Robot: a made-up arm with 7 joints.
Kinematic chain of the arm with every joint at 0, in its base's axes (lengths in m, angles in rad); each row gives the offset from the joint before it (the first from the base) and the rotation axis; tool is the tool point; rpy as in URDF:
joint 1: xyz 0 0 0.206 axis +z
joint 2: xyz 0 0 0 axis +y
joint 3: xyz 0 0 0.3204 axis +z
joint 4: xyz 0.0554 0 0 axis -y
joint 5: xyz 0.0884 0 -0.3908 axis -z
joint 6: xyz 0 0 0 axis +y
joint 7: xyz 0.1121 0 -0.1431 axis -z
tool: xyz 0 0 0 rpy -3.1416 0 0
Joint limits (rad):
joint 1: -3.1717..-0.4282
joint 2: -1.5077..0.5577
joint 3: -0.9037..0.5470
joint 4: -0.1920..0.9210
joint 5: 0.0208..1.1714
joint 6: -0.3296..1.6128
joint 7: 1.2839..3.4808
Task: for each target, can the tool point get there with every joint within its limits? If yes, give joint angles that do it. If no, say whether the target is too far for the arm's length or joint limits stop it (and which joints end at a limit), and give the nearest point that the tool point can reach.
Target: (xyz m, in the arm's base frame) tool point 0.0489 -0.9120 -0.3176
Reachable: no: too far | nearest point 0.0307 -0.5717 -0.0077 | short by 0.461 m
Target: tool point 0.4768 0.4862 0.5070
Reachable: no: joint limits stop it (at a limit: joint 1, joint 2, joint 3, joint 4, joint 6) | nearest point 0.2045 0.4812 0.5500 | short by 0.276 m
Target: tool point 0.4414 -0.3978 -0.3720
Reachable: no: joint limits stop it (at a limit: joint 2, joint 5) | nearest point 0.3418 -0.3080 -0.0806 | short by 0.321 m
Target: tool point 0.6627 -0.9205 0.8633
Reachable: no: too far | nearest point 0.3181 -0.4418 0.5215 | short by 0.682 m
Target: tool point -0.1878 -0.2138 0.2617
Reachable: yes | joints -2.2573 -1.2028 -0.2224 0.0499 0.8994 0.8378 1.8049
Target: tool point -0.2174 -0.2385 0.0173
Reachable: yes | joints -2.2826 -0.0165 -0.0559 0.3311 0.9870 0.7237 2.8948
